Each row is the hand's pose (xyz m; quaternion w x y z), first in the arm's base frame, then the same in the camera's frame.
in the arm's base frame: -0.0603 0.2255 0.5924 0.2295 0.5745 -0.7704 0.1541
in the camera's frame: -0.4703 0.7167 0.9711 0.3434 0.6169 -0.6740 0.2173
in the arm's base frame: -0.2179 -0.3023 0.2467 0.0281 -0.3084 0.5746 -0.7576
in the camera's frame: -0.5726 0.1021 0.7847 0.0093 -0.4169 0.4522 -0.7884
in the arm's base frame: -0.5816 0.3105 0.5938 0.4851 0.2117 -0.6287 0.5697
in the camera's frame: -0.9930 0.7210 1.0465 0.5055 0.2499 -0.4951 0.6610
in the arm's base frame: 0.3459 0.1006 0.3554 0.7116 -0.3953 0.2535 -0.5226
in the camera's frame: -0.0845 0.5985 0.6992 0.6786 -0.5380 0.2110 -0.4534
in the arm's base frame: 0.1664 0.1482 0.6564 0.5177 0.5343 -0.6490 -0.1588
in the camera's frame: -0.2265 0.6923 1.0092 0.6397 0.5075 -0.5720 -0.0779
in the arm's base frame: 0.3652 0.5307 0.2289 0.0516 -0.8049 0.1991 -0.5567
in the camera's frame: -0.1634 0.9815 0.4791 0.0138 0.8612 -0.0656 0.5038
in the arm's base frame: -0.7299 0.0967 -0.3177 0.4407 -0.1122 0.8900 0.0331
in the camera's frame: -1.2229 0.2675 0.2465 0.3470 -0.2362 0.9072 -0.0271
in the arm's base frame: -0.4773 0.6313 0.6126 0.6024 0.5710 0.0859 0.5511
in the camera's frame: -0.9489 1.0482 0.9748 0.6083 0.5280 0.2472 0.5386
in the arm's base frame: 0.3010 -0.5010 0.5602 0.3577 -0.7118 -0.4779 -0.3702
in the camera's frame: 0.0124 0.0670 1.0368 0.3375 -0.7335 -0.5472 -0.2206
